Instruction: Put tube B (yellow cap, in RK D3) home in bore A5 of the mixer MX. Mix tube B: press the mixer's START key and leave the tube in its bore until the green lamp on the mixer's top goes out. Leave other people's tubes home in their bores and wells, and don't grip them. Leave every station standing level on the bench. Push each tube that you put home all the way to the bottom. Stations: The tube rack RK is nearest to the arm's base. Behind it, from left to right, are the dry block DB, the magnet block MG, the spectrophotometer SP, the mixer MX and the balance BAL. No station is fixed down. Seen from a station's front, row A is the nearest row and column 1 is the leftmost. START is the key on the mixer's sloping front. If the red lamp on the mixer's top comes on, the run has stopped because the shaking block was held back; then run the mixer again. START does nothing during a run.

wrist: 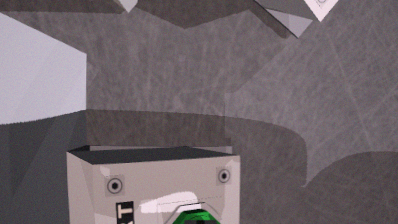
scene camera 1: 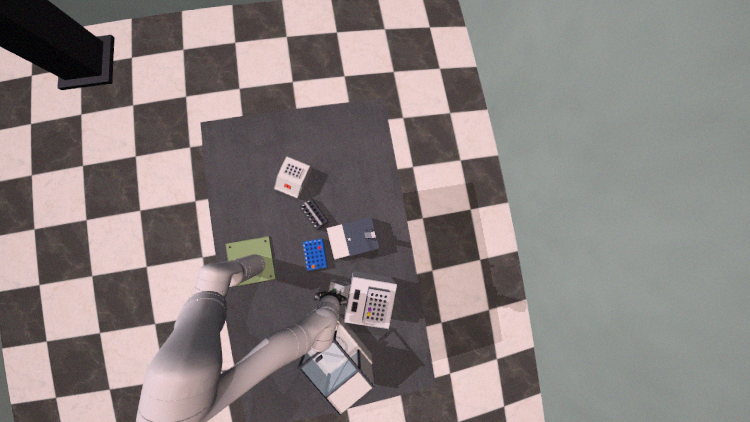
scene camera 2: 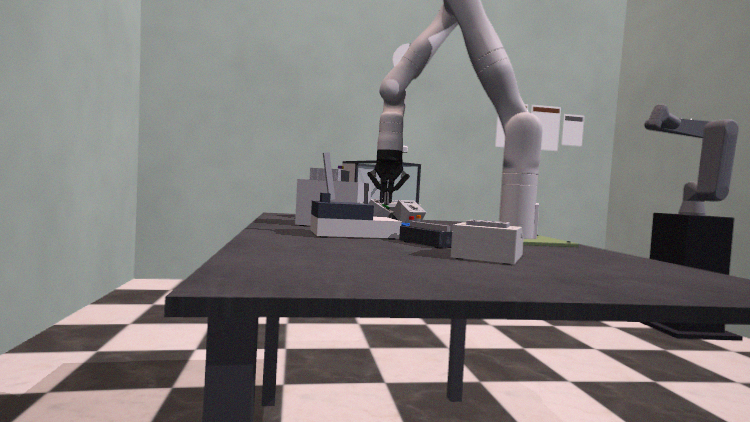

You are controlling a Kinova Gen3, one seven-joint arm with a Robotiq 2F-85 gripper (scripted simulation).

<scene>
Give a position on a spectrophotometer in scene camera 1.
347, 239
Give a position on a magnet block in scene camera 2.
At 439, 236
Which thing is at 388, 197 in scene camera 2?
My gripper.
</scene>
